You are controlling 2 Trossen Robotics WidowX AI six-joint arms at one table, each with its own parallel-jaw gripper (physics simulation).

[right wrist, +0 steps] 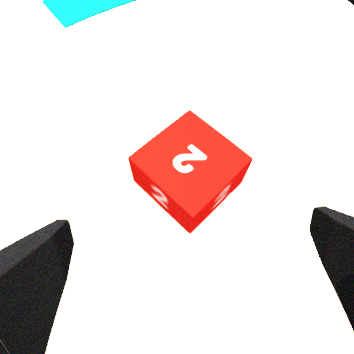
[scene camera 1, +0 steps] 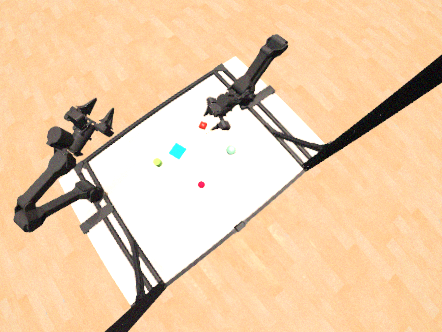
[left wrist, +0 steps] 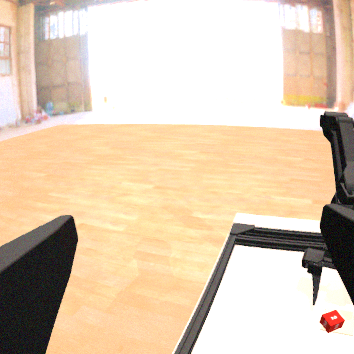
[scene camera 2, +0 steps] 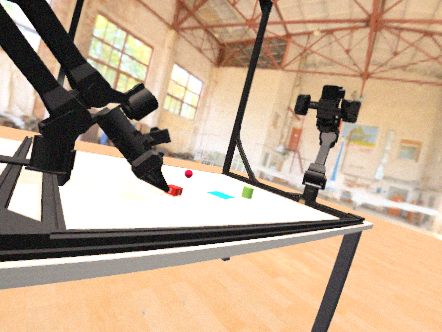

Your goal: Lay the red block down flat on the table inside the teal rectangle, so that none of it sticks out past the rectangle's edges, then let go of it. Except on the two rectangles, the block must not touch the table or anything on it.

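Places are measured from the left arm's base along level axes (x ahead, y left, z up), in metres.
Pixels of known places: left gripper, fingertip midpoint: (scene camera 1: 104, 102) (left wrist: 202, 223) (scene camera 2: 324, 97); right gripper, fingertip midpoint: (right wrist: 194, 227) (scene camera 1: 207, 123) (left wrist: 334, 310) (scene camera 2: 164, 186); left arm's base at its link origin: (scene camera 1: 98, 195) (scene camera 2: 308, 200); right arm's base at its link origin: (scene camera 1: 244, 101) (scene camera 2: 50, 169).
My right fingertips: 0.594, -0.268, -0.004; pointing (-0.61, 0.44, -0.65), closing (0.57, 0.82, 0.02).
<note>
Ahead of a thing's pixels: the offset from my right fingertips to its top centre, as dx, dy, dz. "pt": to the spot under its first point.
The red block @[-0.020, +0.014, +0.004] (scene camera 1: 203, 125) (scene camera 2: 175, 190) (left wrist: 332, 321) (right wrist: 190, 162) lies flat on the white table, a "2" on its top face. In the right wrist view it is turned cornerwise, mostly ahead of the fingertips, with clear gaps to both fingers. The teal rectangle @[pt -0.202, +0.053, -0.013] (scene camera 1: 177, 151) (scene camera 2: 220, 195) (right wrist: 90, 10) lies apart from it, with no block on it. My right gripper (scene camera 1: 210, 121) (right wrist: 194, 227) is open and empty, low beside the block. My left gripper (scene camera 1: 103, 105) (scene camera 2: 327, 107) (left wrist: 202, 223) is open and empty, raised beyond the table's edge. The second rectangle is too faint to place exactly.
A green cylinder @[-0.302, +0.100, +0.021] (scene camera 1: 157, 162) (scene camera 2: 247, 192) stands near the teal rectangle. A crimson ball @[-0.285, -0.142, +0.017] (scene camera 1: 201, 184) (scene camera 2: 188, 174) and a pale green ball @[-0.069, -0.178, +0.031] (scene camera 1: 231, 150) rest farther off on the table. A black frame rail (scene camera 1: 150, 110) runs along the table's edge.
</note>
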